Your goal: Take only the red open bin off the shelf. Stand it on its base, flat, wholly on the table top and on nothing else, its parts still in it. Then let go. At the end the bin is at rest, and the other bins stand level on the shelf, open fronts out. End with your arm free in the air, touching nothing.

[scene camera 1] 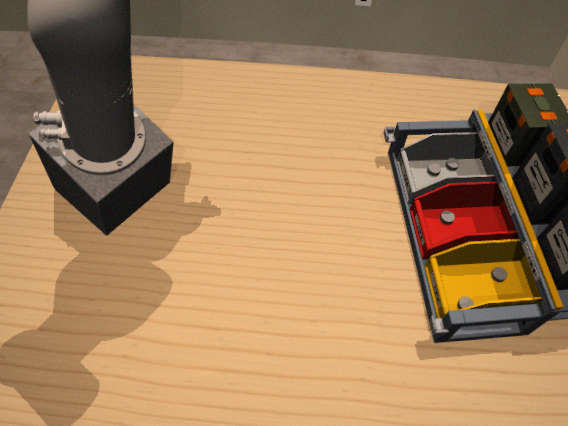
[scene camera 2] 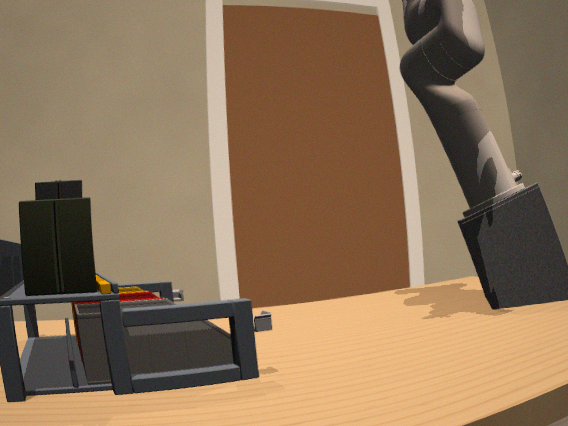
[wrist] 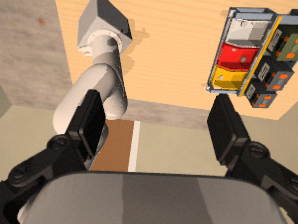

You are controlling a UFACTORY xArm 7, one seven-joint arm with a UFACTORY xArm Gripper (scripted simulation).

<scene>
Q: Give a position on a red open bin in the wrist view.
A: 231, 59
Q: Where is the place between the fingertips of my gripper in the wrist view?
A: At 156, 105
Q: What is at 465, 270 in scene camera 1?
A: A yellow open bin.
</scene>
